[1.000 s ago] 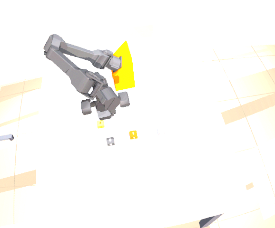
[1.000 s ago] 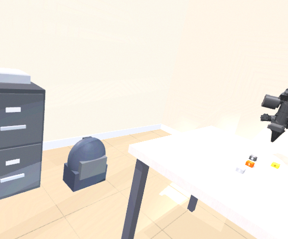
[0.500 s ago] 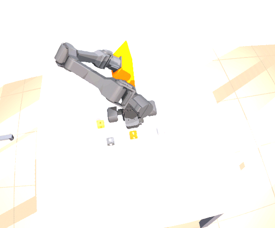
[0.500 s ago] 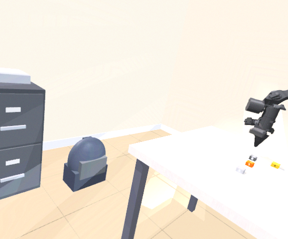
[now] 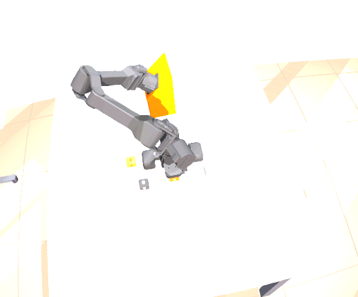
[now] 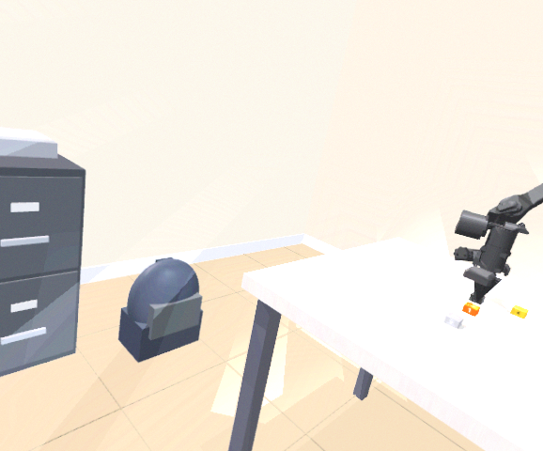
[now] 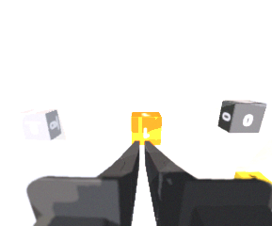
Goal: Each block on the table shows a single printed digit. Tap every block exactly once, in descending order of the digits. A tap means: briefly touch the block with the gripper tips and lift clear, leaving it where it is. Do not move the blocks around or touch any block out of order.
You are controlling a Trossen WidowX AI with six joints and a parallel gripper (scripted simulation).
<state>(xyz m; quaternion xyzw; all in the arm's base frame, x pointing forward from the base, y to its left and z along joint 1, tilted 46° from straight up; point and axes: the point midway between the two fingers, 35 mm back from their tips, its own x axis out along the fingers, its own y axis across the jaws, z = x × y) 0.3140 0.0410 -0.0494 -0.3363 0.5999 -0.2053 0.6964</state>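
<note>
The orange block is 1 cm ahead of my gripper tip and 3 cm below it. Round my gripper tip: yellow block: 6 cm behind, 15 cm to the right, 3 cm below.
</note>
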